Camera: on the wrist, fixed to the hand. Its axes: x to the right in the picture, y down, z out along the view.
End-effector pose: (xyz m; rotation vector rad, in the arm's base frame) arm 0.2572 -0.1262 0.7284 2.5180 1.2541 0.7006
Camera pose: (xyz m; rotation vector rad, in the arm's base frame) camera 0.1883 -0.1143 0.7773 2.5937 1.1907 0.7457
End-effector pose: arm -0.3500 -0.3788 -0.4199 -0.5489 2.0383 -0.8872
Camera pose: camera -0.4056 -0.3636 -0.3570 -0.4475 2.0582 -0.8785
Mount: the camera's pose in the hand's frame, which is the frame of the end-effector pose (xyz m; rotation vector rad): -0.0109 -0.0339 -0.0775 0.0234 0.0290 0.0738
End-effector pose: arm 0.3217 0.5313 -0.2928 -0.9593 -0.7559 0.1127
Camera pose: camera 0.3544 0.4528 -0.2990 -0.9649 -0.6913 0.1713
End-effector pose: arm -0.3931 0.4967 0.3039 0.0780 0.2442 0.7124
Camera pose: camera -0.3987 0.4630 0.2257 0.0994 0.2786 0.7846
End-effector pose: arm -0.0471 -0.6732 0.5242 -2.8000 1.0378 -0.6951
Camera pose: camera -0.0681 -0.6337 0.5968 -2.7243 1.1240 -0.7366
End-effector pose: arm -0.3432 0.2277 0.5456 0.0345 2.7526 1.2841
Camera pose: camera -0.3396 0.1461 0.5700 0.1214 2.8158 1.2797
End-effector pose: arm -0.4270 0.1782 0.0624 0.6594 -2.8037 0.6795
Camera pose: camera -0.3963 0.1919 0.1408 0.5479 -2.8095 0.7302
